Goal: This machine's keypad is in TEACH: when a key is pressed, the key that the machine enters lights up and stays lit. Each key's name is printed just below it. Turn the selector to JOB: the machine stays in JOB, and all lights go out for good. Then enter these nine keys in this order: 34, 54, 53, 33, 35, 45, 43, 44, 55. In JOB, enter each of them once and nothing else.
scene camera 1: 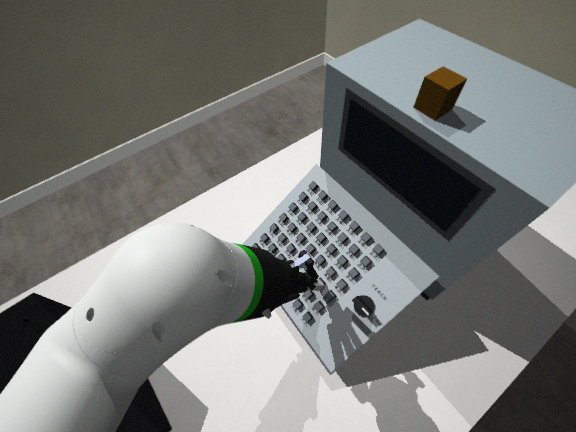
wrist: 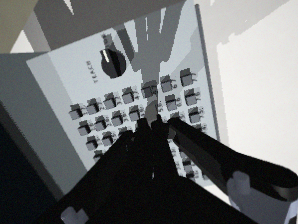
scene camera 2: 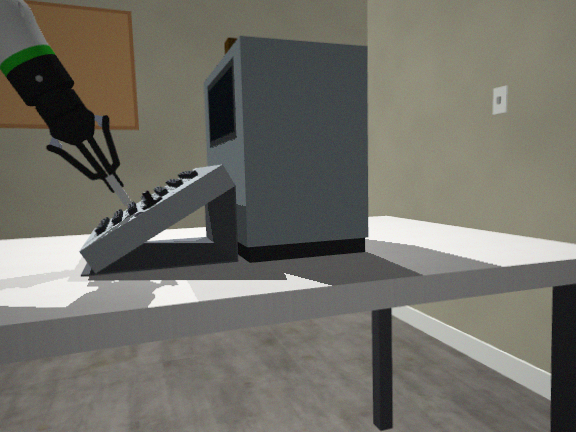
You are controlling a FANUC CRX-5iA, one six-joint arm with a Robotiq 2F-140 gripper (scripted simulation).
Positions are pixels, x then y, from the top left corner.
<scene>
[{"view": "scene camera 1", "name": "gripper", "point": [317, 282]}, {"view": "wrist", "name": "gripper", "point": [152, 113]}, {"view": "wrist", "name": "sloped keypad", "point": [157, 48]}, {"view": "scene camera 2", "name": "gripper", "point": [128, 204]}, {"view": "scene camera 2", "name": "machine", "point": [288, 119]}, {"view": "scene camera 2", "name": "sloped keypad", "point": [124, 247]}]
</scene>
